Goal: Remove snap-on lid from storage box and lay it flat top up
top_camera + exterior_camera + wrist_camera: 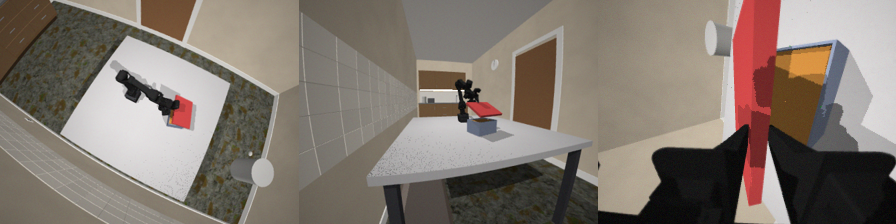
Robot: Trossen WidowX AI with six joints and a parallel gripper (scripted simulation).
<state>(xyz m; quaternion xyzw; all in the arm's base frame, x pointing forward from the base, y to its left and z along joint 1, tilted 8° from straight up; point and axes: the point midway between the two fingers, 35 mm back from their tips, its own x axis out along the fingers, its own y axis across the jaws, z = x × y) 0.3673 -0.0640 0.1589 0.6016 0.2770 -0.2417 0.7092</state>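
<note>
Now: the red lid 10 cm ahead of my hand, 6 cm below it and 1 cm to the left of it. Round my hand: storage box: 20 cm below, 8 cm ahead, 1 cm to the left.
</note>
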